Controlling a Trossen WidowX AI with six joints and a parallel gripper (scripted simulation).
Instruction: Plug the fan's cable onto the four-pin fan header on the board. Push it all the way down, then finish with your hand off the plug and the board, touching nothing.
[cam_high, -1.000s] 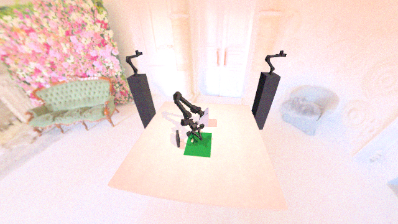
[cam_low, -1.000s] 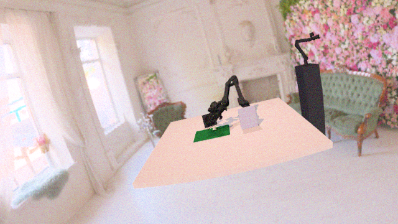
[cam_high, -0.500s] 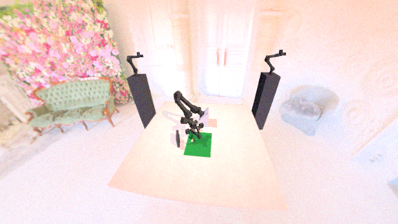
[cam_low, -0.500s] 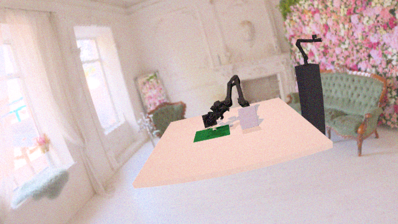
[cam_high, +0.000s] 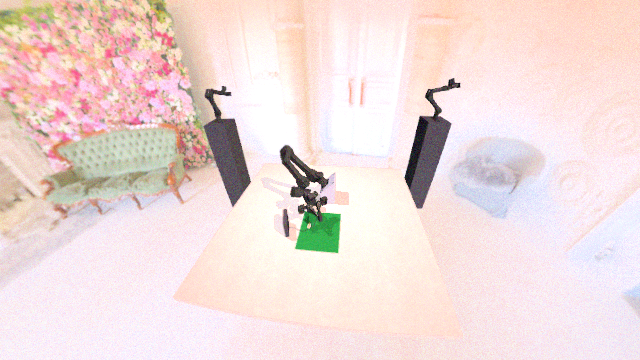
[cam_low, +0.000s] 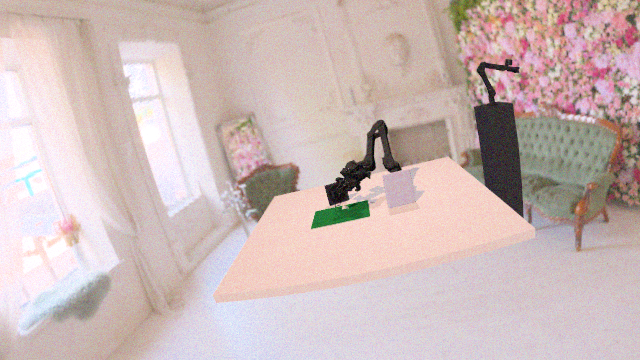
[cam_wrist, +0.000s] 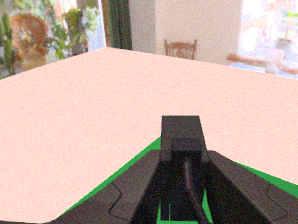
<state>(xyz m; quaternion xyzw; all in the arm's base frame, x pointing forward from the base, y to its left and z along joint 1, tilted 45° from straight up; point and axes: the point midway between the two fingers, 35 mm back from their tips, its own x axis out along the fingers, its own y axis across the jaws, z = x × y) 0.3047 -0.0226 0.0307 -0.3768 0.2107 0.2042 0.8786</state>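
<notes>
The green board lies 140 mm below my gripper tip. The rest, counted from my gripper tip: dark fan plug (10 mm below); then black fan (190 mm to the right, 60 mm below).
</notes>
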